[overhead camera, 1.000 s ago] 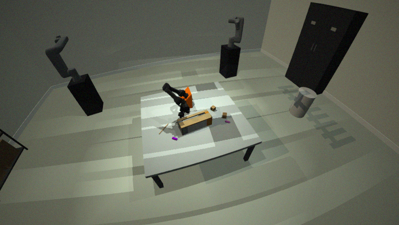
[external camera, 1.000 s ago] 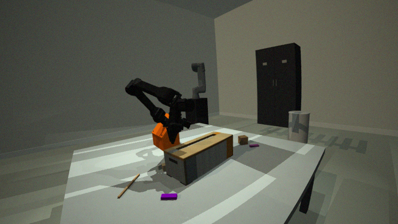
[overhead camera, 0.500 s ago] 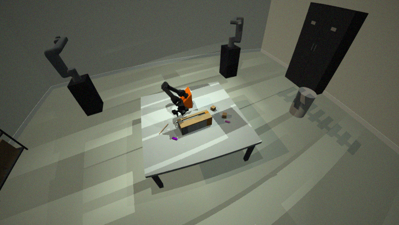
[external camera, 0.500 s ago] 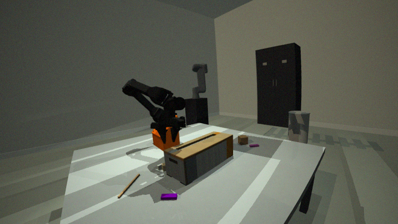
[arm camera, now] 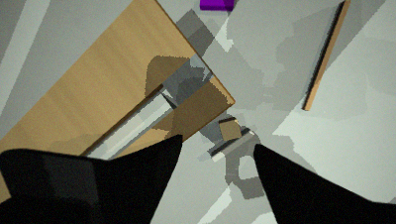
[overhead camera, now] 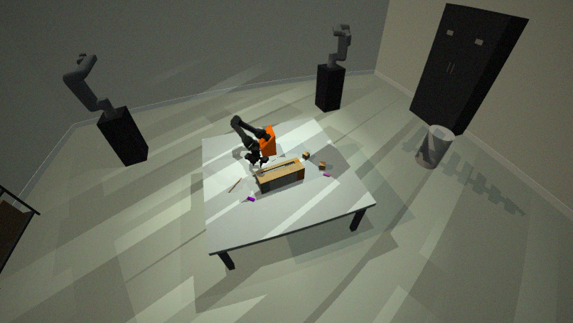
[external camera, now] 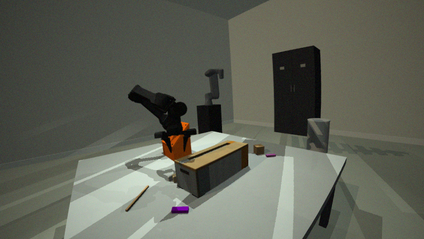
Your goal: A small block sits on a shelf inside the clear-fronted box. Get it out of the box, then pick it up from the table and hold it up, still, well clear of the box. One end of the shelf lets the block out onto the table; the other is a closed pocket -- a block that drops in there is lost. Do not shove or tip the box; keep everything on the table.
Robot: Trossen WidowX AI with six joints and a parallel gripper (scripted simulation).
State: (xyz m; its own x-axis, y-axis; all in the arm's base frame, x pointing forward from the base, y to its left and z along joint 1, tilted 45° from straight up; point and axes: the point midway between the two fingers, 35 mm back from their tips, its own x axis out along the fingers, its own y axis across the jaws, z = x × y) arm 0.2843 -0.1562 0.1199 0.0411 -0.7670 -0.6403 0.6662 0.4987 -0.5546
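Right now the tan block is 30 mm behind my gripper tip, 10 mm to the right of it and 140 mm below it. Round my gripper tip: thin wooden stick (20 mm behind, 210 mm to the right, 150 mm below); then box (40 mm ahead, 150 mm to the left, 90 mm below); then brown cube (100 mm ahead, 560 mm to the left, 130 mm below).
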